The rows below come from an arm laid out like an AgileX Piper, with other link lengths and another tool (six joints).
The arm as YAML. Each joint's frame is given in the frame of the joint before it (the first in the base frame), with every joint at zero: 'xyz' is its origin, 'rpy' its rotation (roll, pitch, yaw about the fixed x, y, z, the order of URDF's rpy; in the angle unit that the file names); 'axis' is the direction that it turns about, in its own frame. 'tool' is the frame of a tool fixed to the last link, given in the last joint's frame.
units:
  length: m
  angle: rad
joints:
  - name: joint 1
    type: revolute
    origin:
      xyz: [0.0, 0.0, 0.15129]
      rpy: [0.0, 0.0, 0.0]
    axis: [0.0, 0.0, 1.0]
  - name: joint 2
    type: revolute
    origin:
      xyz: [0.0, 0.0, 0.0]
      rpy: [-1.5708, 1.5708, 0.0]
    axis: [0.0, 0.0, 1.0]
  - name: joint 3
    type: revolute
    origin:
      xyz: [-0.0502, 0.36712, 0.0]
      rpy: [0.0, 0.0, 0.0]
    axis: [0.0, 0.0, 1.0]
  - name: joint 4
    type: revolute
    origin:
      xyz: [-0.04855, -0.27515, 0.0]
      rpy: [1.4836, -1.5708, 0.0]
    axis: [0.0, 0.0, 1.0]
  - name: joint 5
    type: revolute
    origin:
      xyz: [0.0, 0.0, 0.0]
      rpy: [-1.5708, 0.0, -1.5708]
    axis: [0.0, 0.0, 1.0]
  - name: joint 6
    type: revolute
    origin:
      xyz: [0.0, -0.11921, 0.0]
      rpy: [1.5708, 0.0, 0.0]
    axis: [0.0, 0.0, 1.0]
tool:
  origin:
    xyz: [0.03, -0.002, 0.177]
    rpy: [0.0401, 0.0, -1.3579]
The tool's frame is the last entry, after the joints.
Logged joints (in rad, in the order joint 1, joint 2, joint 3, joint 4, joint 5, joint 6), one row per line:
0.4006, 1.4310, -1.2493, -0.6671, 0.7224, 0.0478
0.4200, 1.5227, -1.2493, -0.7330, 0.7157, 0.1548
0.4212, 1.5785, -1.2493, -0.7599, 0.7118, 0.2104
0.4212, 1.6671, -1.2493, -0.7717, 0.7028, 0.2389
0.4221, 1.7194, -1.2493, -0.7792, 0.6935, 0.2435
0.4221, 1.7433, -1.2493, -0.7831, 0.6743, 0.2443
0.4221, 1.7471, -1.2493, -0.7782, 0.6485, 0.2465
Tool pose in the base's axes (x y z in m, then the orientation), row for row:
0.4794, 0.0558, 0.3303, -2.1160, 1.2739, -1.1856
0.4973, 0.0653, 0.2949, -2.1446, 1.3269, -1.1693
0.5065, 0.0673, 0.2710, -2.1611, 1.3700, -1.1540
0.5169, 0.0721, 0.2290, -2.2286, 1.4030, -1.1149
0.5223, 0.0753, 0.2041, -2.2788, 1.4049, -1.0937
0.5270, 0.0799, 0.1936, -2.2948, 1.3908, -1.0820
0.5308, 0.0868, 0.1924, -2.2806, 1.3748, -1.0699
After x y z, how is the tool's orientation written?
As a rotation vector, in radians.
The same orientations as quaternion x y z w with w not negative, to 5 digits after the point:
-0.75681, 0.45562, -0.42404, 0.19960
-0.75891, 0.46955, -0.41378, 0.17992
-0.75916, 0.48126, -0.40538, 0.16654
-0.77158, 0.48574, -0.38600, 0.14046
-0.78187, 0.48203, -0.37525, 0.12454
-0.78704, 0.47700, -0.37109, 0.12383
-0.78736, 0.47464, -0.36937, 0.13547

